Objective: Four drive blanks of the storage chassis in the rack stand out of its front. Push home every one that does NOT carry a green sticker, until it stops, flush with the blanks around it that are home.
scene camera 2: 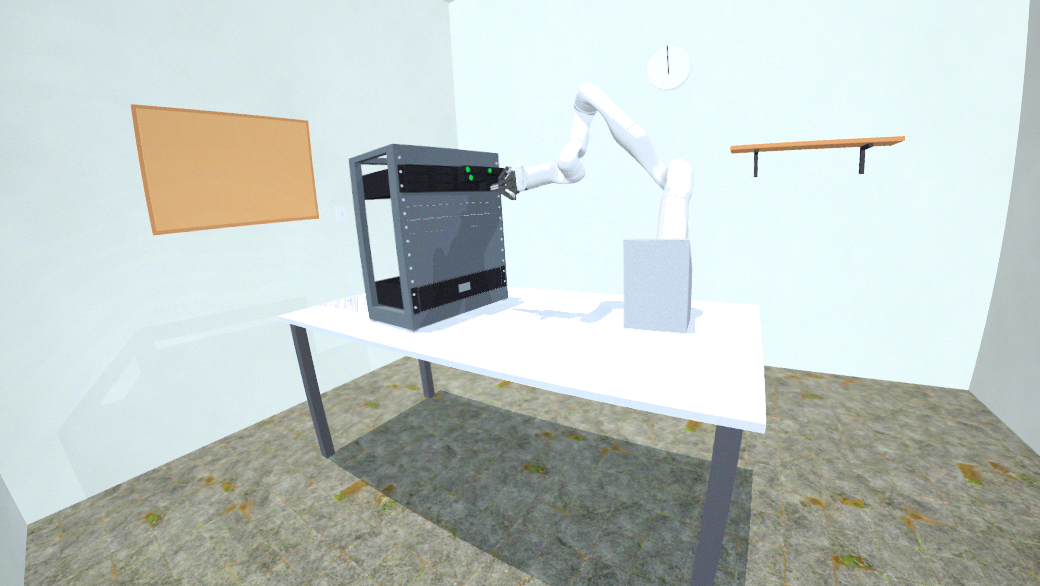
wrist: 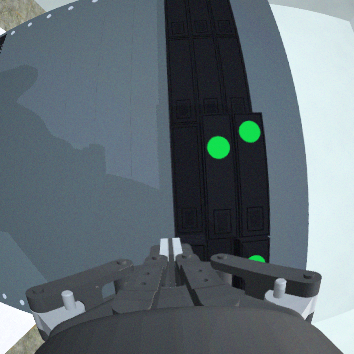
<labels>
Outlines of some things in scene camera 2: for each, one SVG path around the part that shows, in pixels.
A rack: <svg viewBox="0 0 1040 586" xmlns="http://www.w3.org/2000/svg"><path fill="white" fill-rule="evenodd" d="M349 158L358 245L370 321L394 325L414 333L419 331L420 328L500 300L508 299L501 191L492 191L490 188L492 184L499 182L498 177L504 170L504 168L499 168L498 153L390 144ZM391 199L399 276L375 281L365 200ZM361 165L387 165L388 169L362 175Z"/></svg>
</labels>
